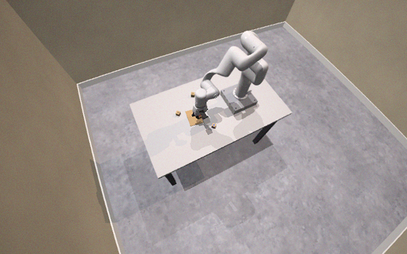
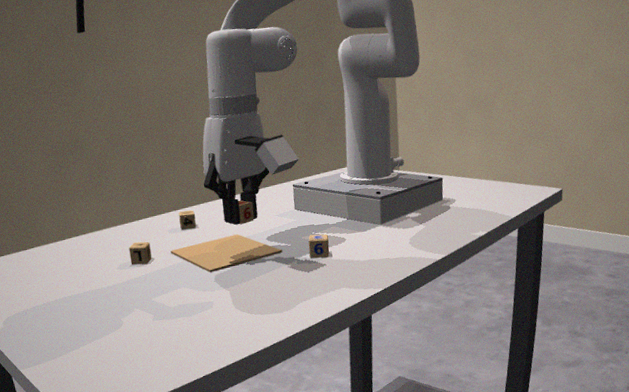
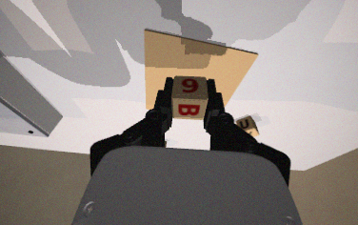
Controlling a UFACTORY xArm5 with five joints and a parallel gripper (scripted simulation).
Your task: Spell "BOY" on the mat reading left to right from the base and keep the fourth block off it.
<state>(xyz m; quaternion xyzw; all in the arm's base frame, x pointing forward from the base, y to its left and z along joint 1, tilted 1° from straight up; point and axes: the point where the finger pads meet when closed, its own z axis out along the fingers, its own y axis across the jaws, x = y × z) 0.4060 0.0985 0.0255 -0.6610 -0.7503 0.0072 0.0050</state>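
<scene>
Now: the tan mat 1 cm ahead of my hand, 5 cm to the right of it and 8 cm below it. The rest, counted from my hand: wooden block: 4 cm behind, 25 cm to the right, 7 cm below.
</scene>
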